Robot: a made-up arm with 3 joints. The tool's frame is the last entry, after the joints.
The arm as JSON. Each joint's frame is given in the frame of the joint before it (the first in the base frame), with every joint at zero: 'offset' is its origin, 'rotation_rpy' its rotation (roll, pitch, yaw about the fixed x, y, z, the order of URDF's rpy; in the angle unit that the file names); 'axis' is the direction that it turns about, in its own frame. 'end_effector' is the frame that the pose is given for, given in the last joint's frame.
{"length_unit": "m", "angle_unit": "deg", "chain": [
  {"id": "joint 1", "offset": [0.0, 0.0, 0.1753], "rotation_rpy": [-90.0, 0.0, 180.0], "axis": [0.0, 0.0, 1.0]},
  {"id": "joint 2", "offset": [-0.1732, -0.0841, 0.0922], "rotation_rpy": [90.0, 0.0, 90.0], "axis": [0.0, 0.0, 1.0]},
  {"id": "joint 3", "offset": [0.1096, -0.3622, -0.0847], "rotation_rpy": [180.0, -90.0, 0.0], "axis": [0.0, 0.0, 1.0]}
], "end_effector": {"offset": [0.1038, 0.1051, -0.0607], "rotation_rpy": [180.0, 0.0, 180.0]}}
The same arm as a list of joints. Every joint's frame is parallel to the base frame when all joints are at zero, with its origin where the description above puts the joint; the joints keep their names.
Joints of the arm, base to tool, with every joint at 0 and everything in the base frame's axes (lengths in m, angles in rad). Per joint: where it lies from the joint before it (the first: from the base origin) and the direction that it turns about. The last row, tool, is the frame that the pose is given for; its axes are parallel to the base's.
joint 1: offset 0 0 0.1753 axis 0 -1 0
joint 2: offset 0.1732 -0.0922 0.0841 axis -1 0 0
joint 3: offset 0.0847 0.3622 -0.1096 axis 0 0 -1
tool: offset -0.1038 0.1051 0.0607

